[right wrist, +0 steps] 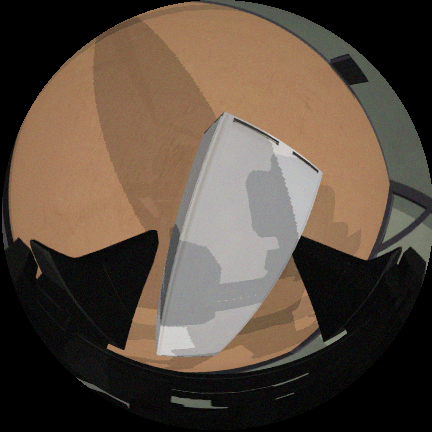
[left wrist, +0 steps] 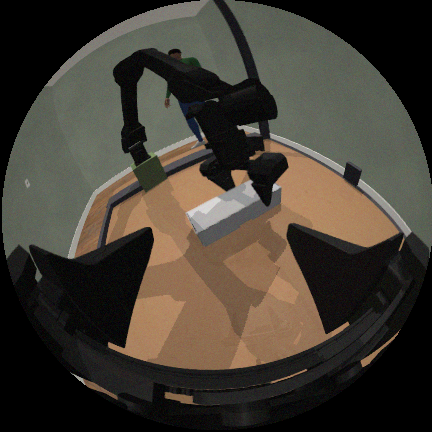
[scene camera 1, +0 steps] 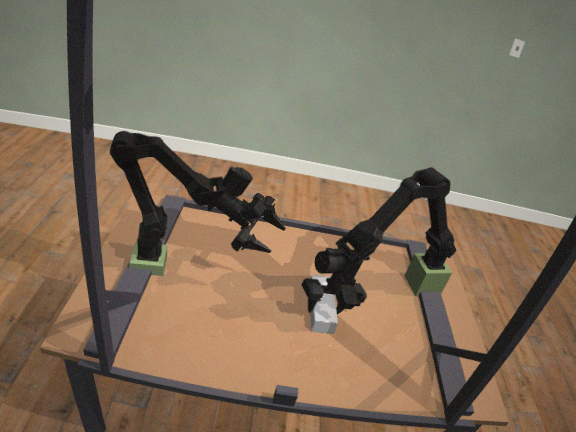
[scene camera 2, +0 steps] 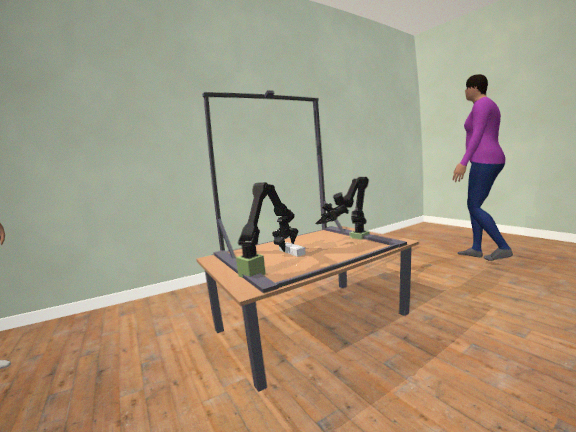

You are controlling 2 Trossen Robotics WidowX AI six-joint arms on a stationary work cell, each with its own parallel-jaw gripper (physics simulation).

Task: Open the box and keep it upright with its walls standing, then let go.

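Seen in the pictures: left gripper, fingertip midpoint: (left wrist: 221, 232) (scene camera 1: 278, 240) (scene camera 2: 317, 223); right gripper, fingertip midpoint: (right wrist: 227, 240) (left wrist: 250, 200) (scene camera 1: 322, 312) (scene camera 2: 288, 248); left arm's base, link origin: (scene camera 1: 148, 253) (scene camera 2: 359, 231); right arm's base, link origin: (left wrist: 142, 159) (scene camera 1: 433, 262) (scene camera 2: 249, 256).
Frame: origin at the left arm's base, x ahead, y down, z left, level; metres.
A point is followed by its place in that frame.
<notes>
A long white-grey box (scene camera 1: 325, 325) @[x 0.505, y 0.006, z -0.235 m] (scene camera 2: 299, 250) @[x 0.537, y 0.003, z -0.043 m] (left wrist: 215, 212) @[x 0.510, y -0.006, z -0.091 m] (right wrist: 235, 195) @[x 0.524, y -0.007, z -0.205 m] sits upright and closed on the table, its lid flat on top. Thin dark slots show along its far end in the right wrist view. My right gripper (scene camera 1: 325, 308) @[x 0.511, y 0.019, z -0.174 m] (scene camera 2: 289, 246) @[x 0.511, y 0.019, z -0.174 m] (left wrist: 250, 200) @[x 0.511, y 0.019, z -0.174 m] (right wrist: 227, 240) @[x 0.511, y 0.019, z -0.174 m] is open and points down over the box, with one finger on each side of it. Contact with the walls cannot be made out. My left gripper (scene camera 1: 277, 240) @[x 0.367, y -0.128, z -0.046 m] (scene camera 2: 318, 222) @[x 0.367, y -0.128, z -0.046 m] (left wrist: 221, 232) @[x 0.367, y -0.128, z -0.046 m] is open and empty, raised above the table and apart from the box.
The wooden table (scene camera 1: 210, 350) @[x 0.199, y 0.038, z -0.312 m] (scene camera 2: 227, 280) @[x 1.017, y 0.039, z -0.051 m] has a dark frame rail (scene camera 1: 200, 389) @[x 0.179, y 0.039, z -0.431 m] around its edge, with a small dark block (scene camera 1: 286, 395) @[x 0.370, y -0.015, z -0.473 m] (left wrist: 352, 173) @[x 0.370, y 0.002, z -0.448 m] (right wrist: 349, 69) @[x 0.380, y 0.005, z -0.449 m] on the near rail in scene camera 1. Uprights (scene camera 1: 82, 150) @[x -0.042, y -0.538, z -0.404 m] (scene camera 2: 212, 165) @[x 0.805, y -0.538, z -0.502 m] stand at the table's edge. A person (scene camera 2: 484, 130) stands beyond the table.
</notes>
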